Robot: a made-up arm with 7 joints.
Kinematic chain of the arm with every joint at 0, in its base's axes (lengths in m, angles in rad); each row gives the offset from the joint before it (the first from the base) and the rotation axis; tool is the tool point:
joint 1: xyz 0 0 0.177 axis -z
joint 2: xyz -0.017 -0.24 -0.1 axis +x
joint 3: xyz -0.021 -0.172 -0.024 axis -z
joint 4: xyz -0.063 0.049 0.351 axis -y
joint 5: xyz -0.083 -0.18 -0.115 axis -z
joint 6: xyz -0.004 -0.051 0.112 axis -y
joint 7: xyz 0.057 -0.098 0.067 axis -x
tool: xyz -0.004 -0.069 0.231
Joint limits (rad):
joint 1: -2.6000..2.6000
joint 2: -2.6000..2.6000
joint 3: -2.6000..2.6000
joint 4: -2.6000..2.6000
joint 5: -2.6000..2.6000
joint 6: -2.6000..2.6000
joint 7: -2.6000..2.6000
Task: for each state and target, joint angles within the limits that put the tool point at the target. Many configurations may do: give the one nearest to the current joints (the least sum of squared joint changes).
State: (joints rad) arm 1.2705 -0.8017 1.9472 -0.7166 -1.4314 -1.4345 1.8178
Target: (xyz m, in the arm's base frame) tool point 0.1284 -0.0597 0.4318
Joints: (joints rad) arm 1.2525 -0.8858 2.3256 -0.9440 -1.8629 -1.2339 1.4013
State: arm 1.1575 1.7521 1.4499 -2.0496 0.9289 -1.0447 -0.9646
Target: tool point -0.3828 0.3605 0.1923
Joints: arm 1.5318 1.4521 1.9929 -2.1320 -0.0706 -1.1147 -0.4171
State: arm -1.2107 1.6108 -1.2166 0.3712 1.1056 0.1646 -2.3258
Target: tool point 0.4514 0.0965 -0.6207
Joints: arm -1.4505 1.6493 -1.2239 0.0266 1.0825 0.2418 -1.9309
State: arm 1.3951 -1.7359 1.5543 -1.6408 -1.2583 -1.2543 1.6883
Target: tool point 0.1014 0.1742 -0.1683
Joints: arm 1.0880 -2.2067 1.4920 -1.4277 -1.2971 -1.3540 1.9618
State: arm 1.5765 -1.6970 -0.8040 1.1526 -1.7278 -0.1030 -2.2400
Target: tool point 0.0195 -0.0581 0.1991
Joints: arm 1.6586 -1.4472 -0.8134 0.8085 -1.9475 -0.0163 -2.6000
